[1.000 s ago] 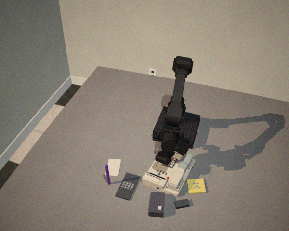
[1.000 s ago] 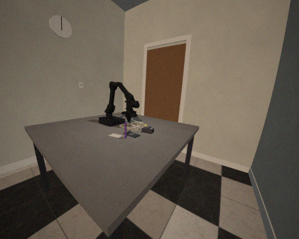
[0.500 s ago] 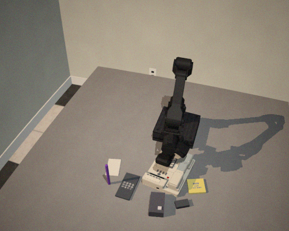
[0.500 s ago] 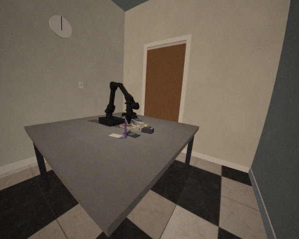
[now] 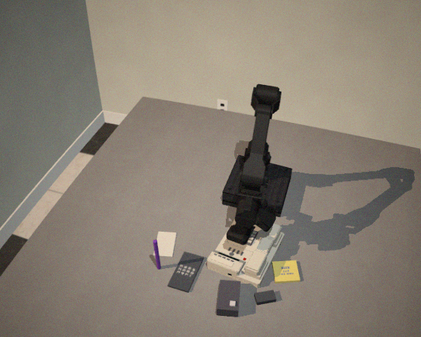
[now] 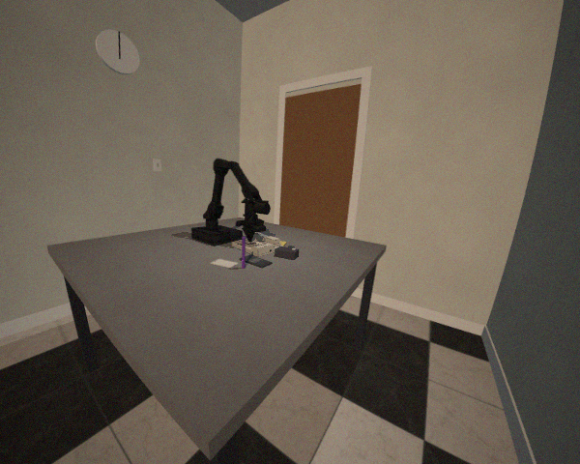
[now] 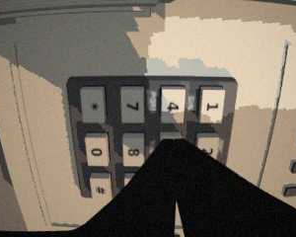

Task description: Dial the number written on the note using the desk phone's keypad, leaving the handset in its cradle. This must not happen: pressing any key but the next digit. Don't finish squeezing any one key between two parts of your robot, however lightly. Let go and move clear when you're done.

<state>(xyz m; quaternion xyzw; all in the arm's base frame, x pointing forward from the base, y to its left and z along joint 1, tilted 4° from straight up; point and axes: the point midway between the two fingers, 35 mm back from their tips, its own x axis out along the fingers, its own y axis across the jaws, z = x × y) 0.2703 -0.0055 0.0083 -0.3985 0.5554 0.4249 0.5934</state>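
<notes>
My gripper is now 10 mm short of the 2 key and 30 mm above it. The rest, counted from my hand: 1 key: 20 mm ahead, 10 mm to the left, 30 mm below; cream desk phone: 40 mm ahead, 10 mm to the left, 40 mm below; handset: 50 mm ahead, 60 mm to the left, 20 mm below.
</notes>
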